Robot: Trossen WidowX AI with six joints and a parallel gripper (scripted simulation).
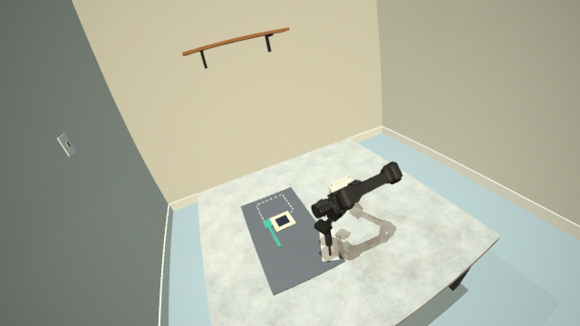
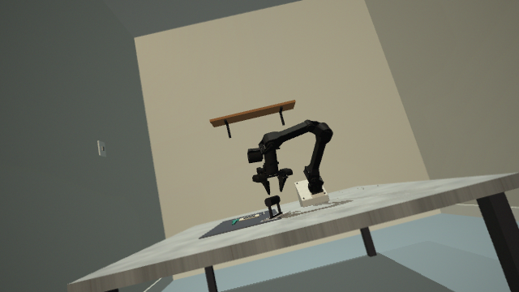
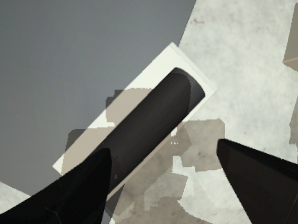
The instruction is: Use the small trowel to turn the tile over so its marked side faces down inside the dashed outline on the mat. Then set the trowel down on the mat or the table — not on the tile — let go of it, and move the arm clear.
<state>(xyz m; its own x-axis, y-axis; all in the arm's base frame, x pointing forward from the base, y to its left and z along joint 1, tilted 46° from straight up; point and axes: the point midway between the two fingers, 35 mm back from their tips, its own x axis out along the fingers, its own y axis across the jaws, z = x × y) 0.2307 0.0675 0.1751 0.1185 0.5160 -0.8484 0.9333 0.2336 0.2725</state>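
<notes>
Now: the trowel 6 cm below my gripper tip, 1 cm to the right of it and 1 cm ahead of it. From my gripper tip the other things lie so: dark mat (19 cm to the right, 16 cm ahead, 12 cm below); teal t-shaped piece (23 cm to the right, 22 cm ahead, 10 cm below); tile (25 cm to the right, 14 cm ahead, 10 cm below).
</notes>
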